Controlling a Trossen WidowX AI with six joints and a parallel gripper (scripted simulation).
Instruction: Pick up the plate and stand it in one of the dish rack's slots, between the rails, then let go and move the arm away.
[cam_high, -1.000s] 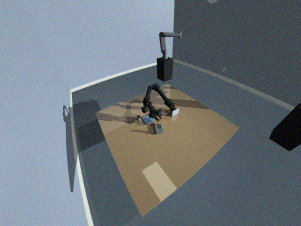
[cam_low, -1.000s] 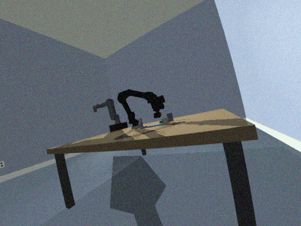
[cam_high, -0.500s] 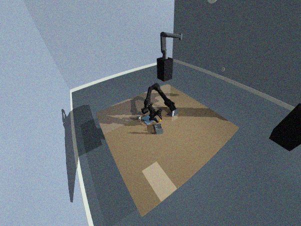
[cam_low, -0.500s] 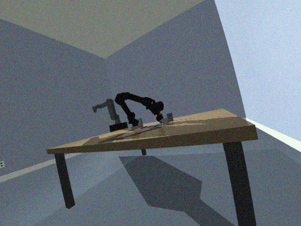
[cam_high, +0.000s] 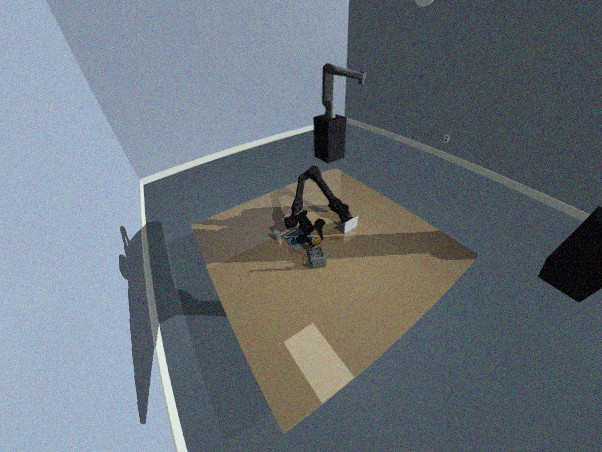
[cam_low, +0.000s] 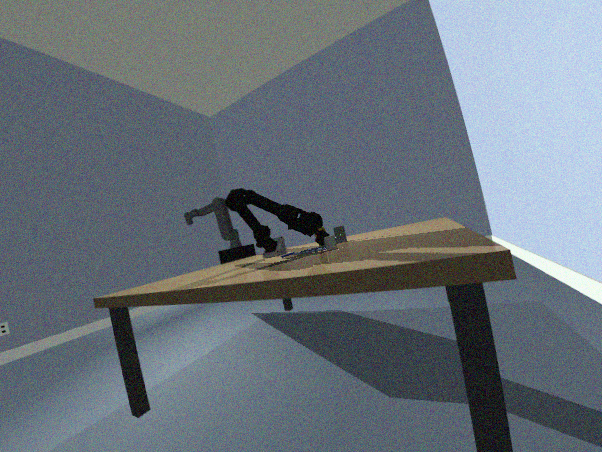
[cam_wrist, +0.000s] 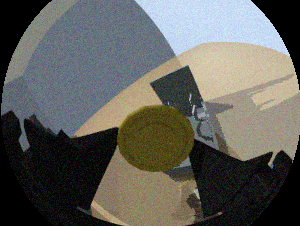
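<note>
Now: gripper tip 40 mm to the right of the grey dish rack, 40 mm short of it and 40 mm above it. Also, from my gripper tip: blue mat 160 mm to the right, 60 mm below, 30 mm ahead; then blue stick 190 mm to the right, 90 mm behind, 60 mm below; then yellow plate 10 mm to the right.
</note>
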